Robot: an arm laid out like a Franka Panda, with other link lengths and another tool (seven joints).
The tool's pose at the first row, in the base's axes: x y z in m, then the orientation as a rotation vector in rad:
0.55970 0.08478 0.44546 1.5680 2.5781 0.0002
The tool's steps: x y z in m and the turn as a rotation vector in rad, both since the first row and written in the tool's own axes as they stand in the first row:
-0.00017 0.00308 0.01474 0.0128 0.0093 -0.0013
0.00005 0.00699 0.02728 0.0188 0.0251 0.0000
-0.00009 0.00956 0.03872 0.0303 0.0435 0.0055
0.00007 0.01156 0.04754 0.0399 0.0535 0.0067
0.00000 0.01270 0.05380 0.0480 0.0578 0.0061
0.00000 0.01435 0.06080 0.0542 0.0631 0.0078
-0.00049 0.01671 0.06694 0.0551 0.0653 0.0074
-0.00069 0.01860 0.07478 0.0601 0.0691 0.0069
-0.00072 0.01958 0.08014 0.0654 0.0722 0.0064
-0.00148 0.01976 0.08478 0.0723 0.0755 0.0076
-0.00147 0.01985 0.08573 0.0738 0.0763 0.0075
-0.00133 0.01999 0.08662 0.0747 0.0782 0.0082
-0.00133 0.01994 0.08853 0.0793 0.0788 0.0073
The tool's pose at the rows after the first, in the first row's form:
0.56406 0.08511 0.43105 1.5744 2.5913 -0.0092
0.56875 0.08630 0.41883 1.5845 2.6046 -0.0044
0.57229 0.08663 0.40766 1.6030 2.6188 -0.0043
0.57492 0.08713 0.39902 1.6118 2.6292 -0.0088
0.57663 0.08719 0.39289 1.6155 2.6361 -0.0161
0.57883 0.08751 0.38605 1.6220 2.6412 -0.0200
0.58179 0.08777 0.38016 1.6227 2.6436 -0.0194
0.58438 0.08796 0.37253 1.6253 2.6488 -0.0231
0.58583 0.08804 0.36727 1.6276 2.6536 -0.0277
0.58682 0.08716 0.36276 1.6329 2.6579 -0.0341
0.58700 0.08715 0.36182 1.6336 2.6591 -0.0355
0.58715 0.08728 0.36093 1.6356 2.6604 -0.0351
0.58731 0.08713 0.35904 1.6362 2.6633 -0.0409

